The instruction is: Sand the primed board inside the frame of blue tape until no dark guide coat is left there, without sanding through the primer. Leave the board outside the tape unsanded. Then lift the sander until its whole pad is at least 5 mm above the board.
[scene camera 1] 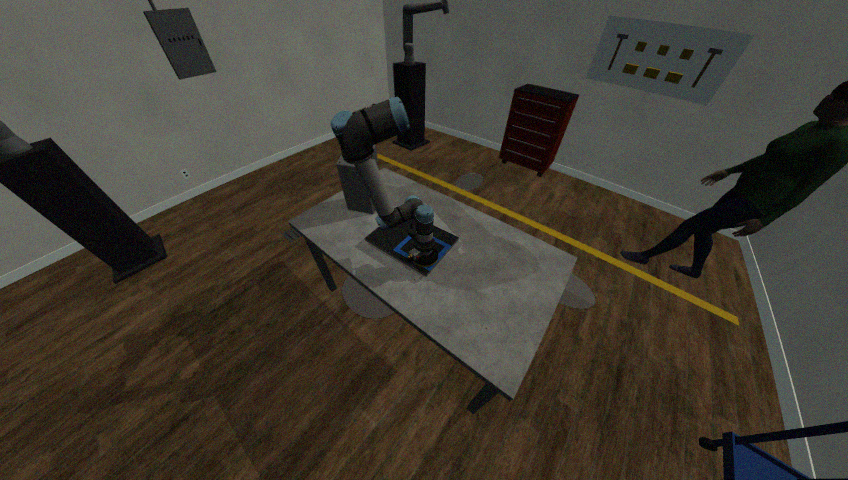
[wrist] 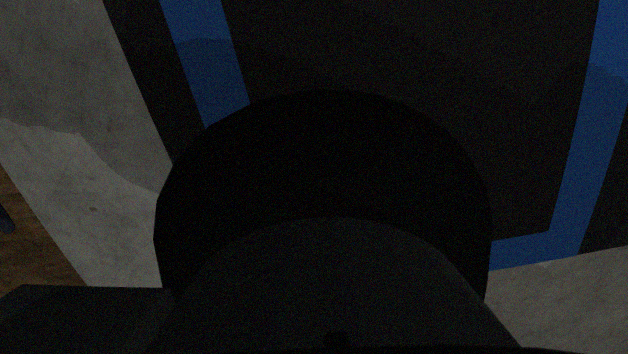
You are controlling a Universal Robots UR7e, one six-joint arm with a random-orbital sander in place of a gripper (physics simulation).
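Places are measured from the arm's base along level axes (x ahead, y left, z up), in metres.
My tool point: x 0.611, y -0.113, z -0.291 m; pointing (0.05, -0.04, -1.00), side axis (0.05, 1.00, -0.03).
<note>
Behind a point stands the place of what it marks.
The dark board (scene camera 1: 386, 236) {y -0.134, x 0.358, z -0.305 m} (wrist: 400, 50) {y -0.074, x 0.534, z -0.305 m} lies on the table. The frame of blue tape (scene camera 1: 400, 246) {y -0.134, x 0.465, z -0.305 m} (wrist: 580, 190) {y 0.030, x 0.607, z -0.304 m} is on it. My sander (scene camera 1: 423, 256) (wrist: 325, 155) is over the front part of the frame. In the wrist view its black round body hides the lower end of the left tape strip, the lower left corner and part of the bottom strip. The visible surface inside the tape looks dark, faintly brownish. The pad's underside and any gap to the board are hidden. The sander has no fingers to judge as open or shut.
The grey table (scene camera 1: 476, 315) {y -0.169, x 0.960, z -0.348 m} (wrist: 60, 210) {y -0.350, x 0.620, z -0.348 m} extends around the board. A grey block (scene camera 1: 355, 190) {y -0.075, x 0.041, z -0.188 m} stands by the arm's base. A person in green (scene camera 1: 779, 160) is right of the yellow floor line (scene camera 1: 595, 253). A red drawer cabinet (scene camera 1: 537, 130) stands by the wall.
</note>
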